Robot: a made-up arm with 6 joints.
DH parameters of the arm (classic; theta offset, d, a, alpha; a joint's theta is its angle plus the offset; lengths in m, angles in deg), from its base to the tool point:
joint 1: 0 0.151 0 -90
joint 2: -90 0 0.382 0
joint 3: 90 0.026 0 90
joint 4: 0 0.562 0 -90
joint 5: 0 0 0 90
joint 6: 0 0.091 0 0
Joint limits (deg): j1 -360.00..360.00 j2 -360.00..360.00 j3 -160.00..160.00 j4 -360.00..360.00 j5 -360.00..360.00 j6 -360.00..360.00
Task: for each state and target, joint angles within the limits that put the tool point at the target. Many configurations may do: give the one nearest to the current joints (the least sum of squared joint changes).
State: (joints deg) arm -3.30 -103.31 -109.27 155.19 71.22 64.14
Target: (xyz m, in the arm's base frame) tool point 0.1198 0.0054 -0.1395
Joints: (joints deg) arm -17.62 -89.04 -141.07 170.22 85.07 64.14
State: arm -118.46 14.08 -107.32 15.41 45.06 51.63
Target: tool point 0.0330 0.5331 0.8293
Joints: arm -89.45 4.09 -71.34 11.88 40.32 51.63
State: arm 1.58 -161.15 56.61 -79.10 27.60 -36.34
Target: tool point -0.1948 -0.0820 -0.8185
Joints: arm 17.99 -186.27 28.85 -81.47 29.15 -36.34
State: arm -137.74 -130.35 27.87 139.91 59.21 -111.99
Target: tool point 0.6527 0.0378 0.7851
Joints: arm -169.76 -77.34 55.64 135.25 55.51 -111.99
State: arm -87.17 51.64 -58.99 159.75 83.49 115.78
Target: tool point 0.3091 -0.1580 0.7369
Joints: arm -38.91 85.49 -81.64 149.99 96.41 115.78
